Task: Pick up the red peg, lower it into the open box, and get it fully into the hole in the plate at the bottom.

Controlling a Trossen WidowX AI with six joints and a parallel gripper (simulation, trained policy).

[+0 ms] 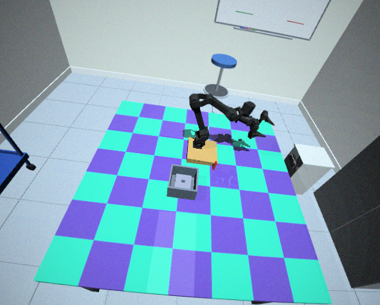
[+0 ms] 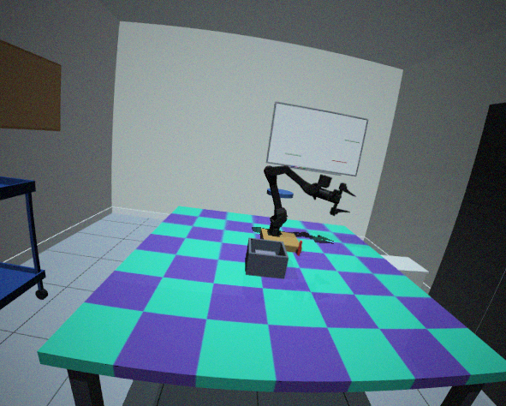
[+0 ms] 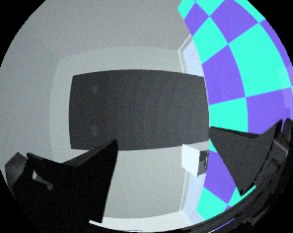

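Now: gripper tip 29 cm to the left of the red peg, 24 cm above it and 13 cm short of it. The rest, counted from my gripper tip: open box: 48 cm to the right, 29 cm ahead, 25 cm below; then grey plate: 48 cm to the right, 29 cm ahead, 23 cm below.
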